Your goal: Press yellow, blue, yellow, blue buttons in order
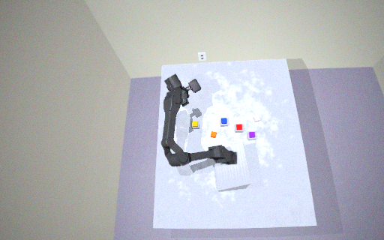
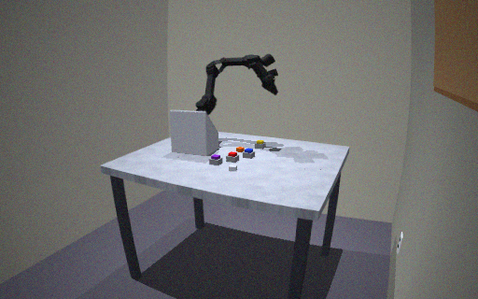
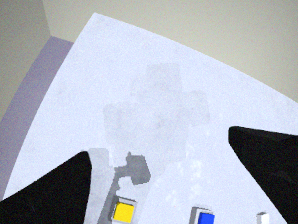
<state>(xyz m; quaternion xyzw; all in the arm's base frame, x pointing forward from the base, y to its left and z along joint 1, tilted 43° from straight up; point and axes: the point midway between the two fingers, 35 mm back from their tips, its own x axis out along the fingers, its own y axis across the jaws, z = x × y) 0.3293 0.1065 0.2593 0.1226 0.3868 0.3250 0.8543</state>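
My gripper tip is now 8 cm past the yellow button, 4 cm to the left of it and 27 cm above it. From my gripper tip the other things lie so: orange block 14 cm behind, 16 cm to the right, 29 cm below; then red button 10 cm behind, 31 cm to the right, 27 cm below; then blue button 6 cm behind, 22 cm to the right, 27 cm below.
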